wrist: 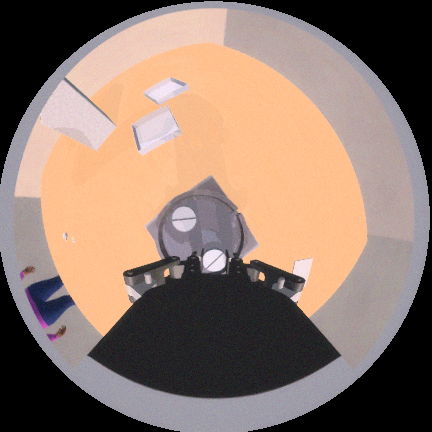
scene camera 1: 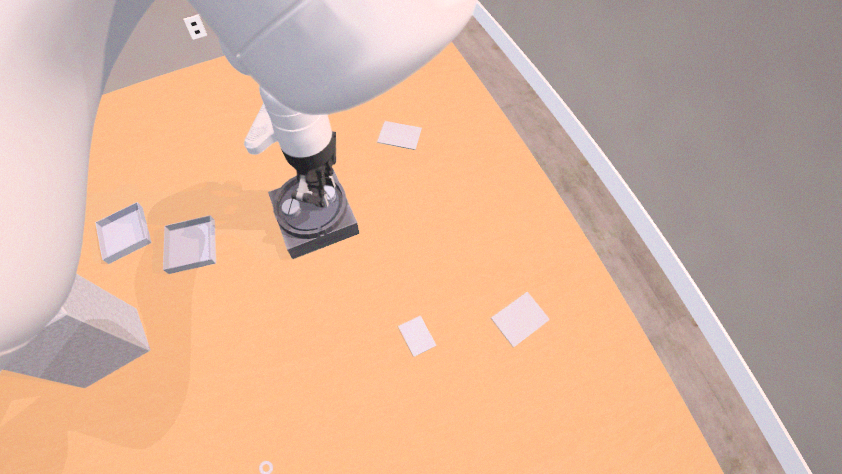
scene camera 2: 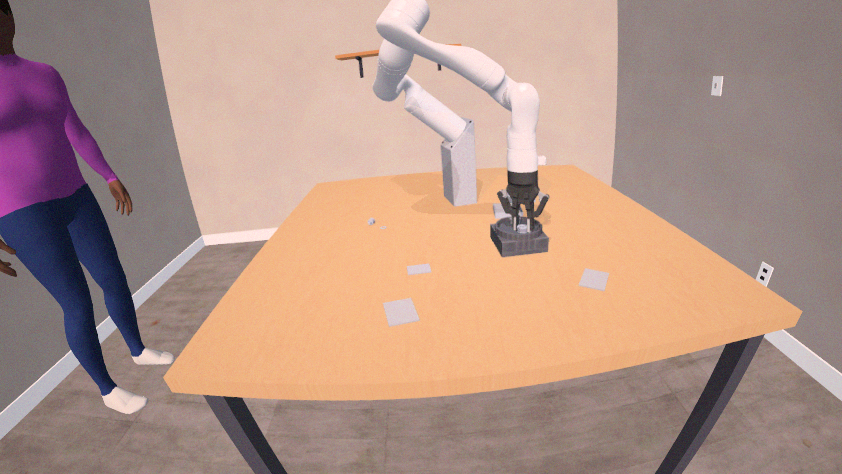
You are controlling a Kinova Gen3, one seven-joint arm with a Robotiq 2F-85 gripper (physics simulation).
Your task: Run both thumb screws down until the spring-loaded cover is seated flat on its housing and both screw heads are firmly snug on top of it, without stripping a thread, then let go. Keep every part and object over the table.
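Frame: origin at the arm's base, x ahead, y left, z up, level; metres.
Seen in the pictures: gripper, fingertip midpoint: point(wrist: 214, 255) point(scene camera 1: 326, 196) point(scene camera 2: 522, 231); arm's base at its link origin: point(scene camera 2: 457, 131).
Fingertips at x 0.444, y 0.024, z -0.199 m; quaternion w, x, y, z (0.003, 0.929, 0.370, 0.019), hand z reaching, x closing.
Pixels of each thing's middle, then the offset from my fingertips to it.
- dark square housing at the middle of its body: point(wrist: 200, 234) point(scene camera 1: 312, 210) point(scene camera 2: 518, 234) 0.003 m left, 0.030 m back, 0.023 m down
- round dark cover at the middle of its body: point(wrist: 200, 236) point(scene camera 1: 311, 206) point(scene camera 2: 518, 230) 0.003 m left, 0.030 m back, 0.011 m down
- white slotted thumb screw at the middle of its body: point(wrist: 213, 255) point(scene camera 1: 327, 198) point(scene camera 2: 522, 233) 0.002 m right, 0.001 m ahead, 0.005 m down
- small white ring at the middle of its body: point(scene camera 1: 266, 468) 0.325 m right, 0.287 m back, 0.050 m down
The dark square housing point(scene camera 1: 327, 244) point(scene camera 2: 523, 244) point(wrist: 212, 185) stands on the table, with the round dark cover point(scene camera 1: 321, 219) point(wrist: 215, 232) inside its ring. My gripper point(scene camera 1: 326, 194) point(scene camera 2: 522, 226) point(wrist: 214, 255) points down and is shut on one white slotted thumb screw point(scene camera 1: 330, 193) point(scene camera 2: 522, 228) point(wrist: 214, 261), with a finger on either side of the head. The other thumb screw point(scene camera 1: 290, 206) point(wrist: 184, 219) stands free on the cover, its slot visible. The gap under either head, and whether the cover is flat, cannot be told.
Two shallow trays point(scene camera 1: 189, 221) point(scene camera 1: 127, 250) lie left of the housing in scene camera 1. Thin pale plates point(scene camera 1: 399, 135) point(scene camera 1: 417, 336) point(scene camera 1: 520, 318) lie on the table. A small white ring point(scene camera 1: 265, 467) and the grey robot pedestal point(scene camera 2: 459, 170) are also there. A person point(scene camera 2: 41, 141) stands beside the table.
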